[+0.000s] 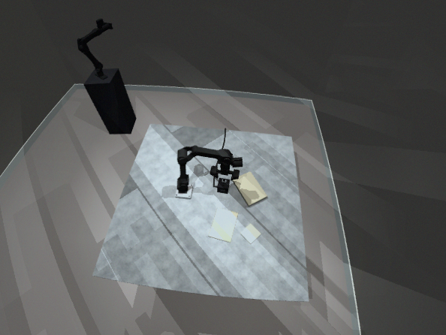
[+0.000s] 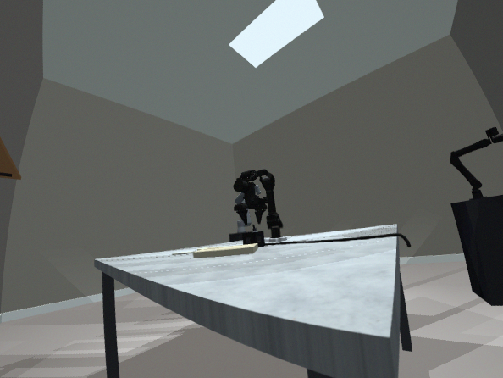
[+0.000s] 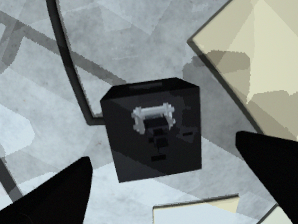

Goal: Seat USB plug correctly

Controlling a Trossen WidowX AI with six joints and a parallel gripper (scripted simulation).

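The USB plug lies 20 mm below my gripper tip. From my gripper tip the other things lie so: thick tan pad: 190 mm ahead, 20 mm to the right, 100 mm below.
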